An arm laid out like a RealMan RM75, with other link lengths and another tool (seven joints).
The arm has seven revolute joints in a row. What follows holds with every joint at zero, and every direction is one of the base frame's.
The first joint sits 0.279 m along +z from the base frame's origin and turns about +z.
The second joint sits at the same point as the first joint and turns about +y.
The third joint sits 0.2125 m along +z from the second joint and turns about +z.
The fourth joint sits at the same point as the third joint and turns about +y.
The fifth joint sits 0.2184 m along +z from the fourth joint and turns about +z.
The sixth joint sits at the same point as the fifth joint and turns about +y.
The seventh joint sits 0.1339 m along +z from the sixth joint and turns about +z.
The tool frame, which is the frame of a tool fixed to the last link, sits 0.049 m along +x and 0.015 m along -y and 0.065 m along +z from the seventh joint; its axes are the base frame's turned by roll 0, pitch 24.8 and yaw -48.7 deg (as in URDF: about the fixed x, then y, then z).
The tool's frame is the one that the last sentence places.
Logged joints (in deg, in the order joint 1, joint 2, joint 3, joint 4, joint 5, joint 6, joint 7), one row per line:
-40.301, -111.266, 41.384, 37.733, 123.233, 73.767, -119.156
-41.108, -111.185, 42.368, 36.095, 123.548, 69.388, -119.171
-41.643, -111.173, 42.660, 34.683, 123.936, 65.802, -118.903
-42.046, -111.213, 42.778, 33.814, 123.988, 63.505, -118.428
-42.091, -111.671, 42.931, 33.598, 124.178, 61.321, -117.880
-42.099, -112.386, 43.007, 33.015, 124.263, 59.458, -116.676
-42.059, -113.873, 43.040, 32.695, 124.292, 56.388, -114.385
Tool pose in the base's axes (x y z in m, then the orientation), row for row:
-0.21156, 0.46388, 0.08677, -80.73, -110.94, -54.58
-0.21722, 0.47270, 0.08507, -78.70, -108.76, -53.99
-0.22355, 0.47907, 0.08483, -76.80, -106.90, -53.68
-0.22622, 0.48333, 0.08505, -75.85, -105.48, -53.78
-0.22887, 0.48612, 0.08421, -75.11, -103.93, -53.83
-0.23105, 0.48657, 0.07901, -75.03, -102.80, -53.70
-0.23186, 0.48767, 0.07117, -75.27, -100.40, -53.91
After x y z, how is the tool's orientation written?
As a rotation vector, in degrees.
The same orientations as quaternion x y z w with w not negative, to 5 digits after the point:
-0.52510, -0.72159, -0.35501, 0.27847
-0.51829, -0.71625, -0.35556, 0.30322
-0.51106, -0.71136, -0.35721, 0.32431
-0.50788, -0.70627, -0.36010, 0.33700
-0.50600, -0.70015, -0.36264, 0.34963
-0.50732, -0.69509, -0.36309, 0.35728
-0.51203, -0.68298, -0.36673, 0.36997

